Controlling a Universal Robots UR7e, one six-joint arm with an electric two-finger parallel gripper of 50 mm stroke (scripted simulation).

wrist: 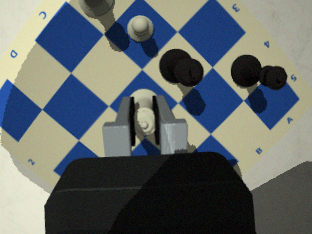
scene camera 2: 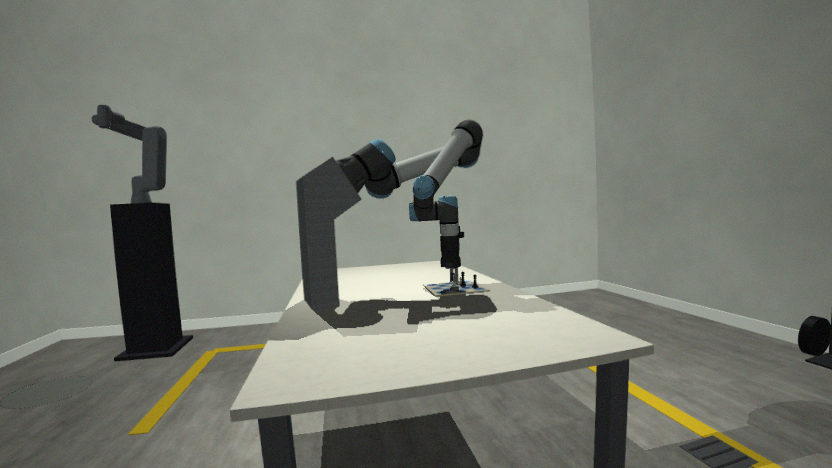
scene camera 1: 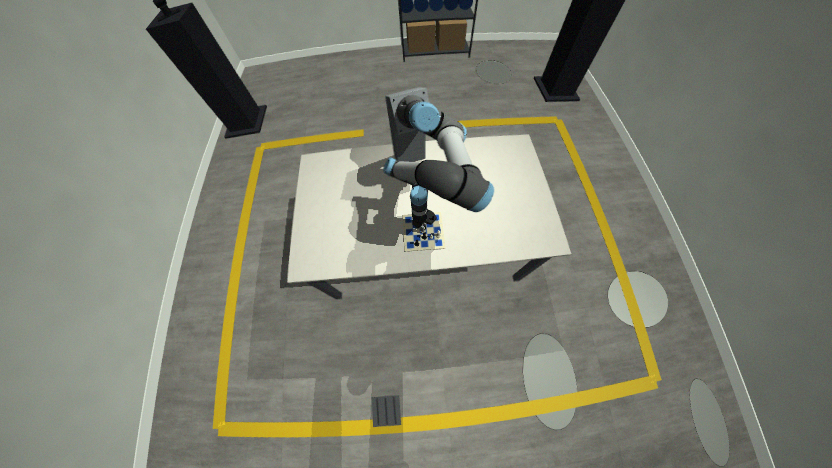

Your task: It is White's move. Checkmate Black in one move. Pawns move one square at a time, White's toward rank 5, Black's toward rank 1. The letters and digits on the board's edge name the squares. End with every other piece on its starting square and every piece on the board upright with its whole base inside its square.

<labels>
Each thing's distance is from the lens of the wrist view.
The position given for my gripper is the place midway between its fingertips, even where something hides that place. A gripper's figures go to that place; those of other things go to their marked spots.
my gripper [wrist: 143, 111]: 17 cm
chessboard [wrist: 71, 71]: 19 cm
black piece [wrist: 189, 72]: 13 cm
black piece [wrist: 246, 70]: 19 cm
</labels>
